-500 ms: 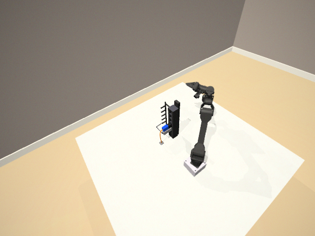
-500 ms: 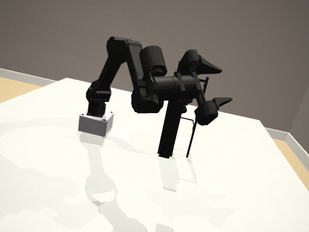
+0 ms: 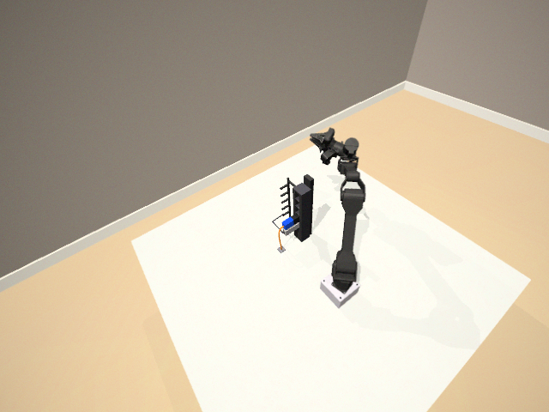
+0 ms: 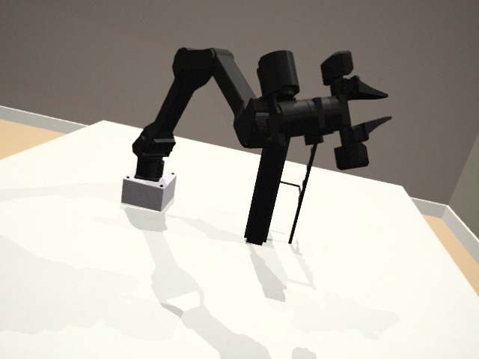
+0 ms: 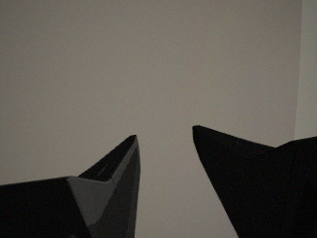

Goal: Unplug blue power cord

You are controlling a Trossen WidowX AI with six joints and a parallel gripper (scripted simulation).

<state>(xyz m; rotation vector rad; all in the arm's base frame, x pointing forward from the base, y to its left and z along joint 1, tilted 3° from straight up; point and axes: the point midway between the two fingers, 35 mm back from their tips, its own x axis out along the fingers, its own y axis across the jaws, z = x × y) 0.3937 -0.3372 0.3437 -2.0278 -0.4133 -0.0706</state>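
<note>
My gripper tip is 120 mm past the blue plug, 280 mm to the right of it and 230 mm above it. Round my gripper tip: grey block 110 mm behind, 350 mm to the left, 400 mm below.
</note>
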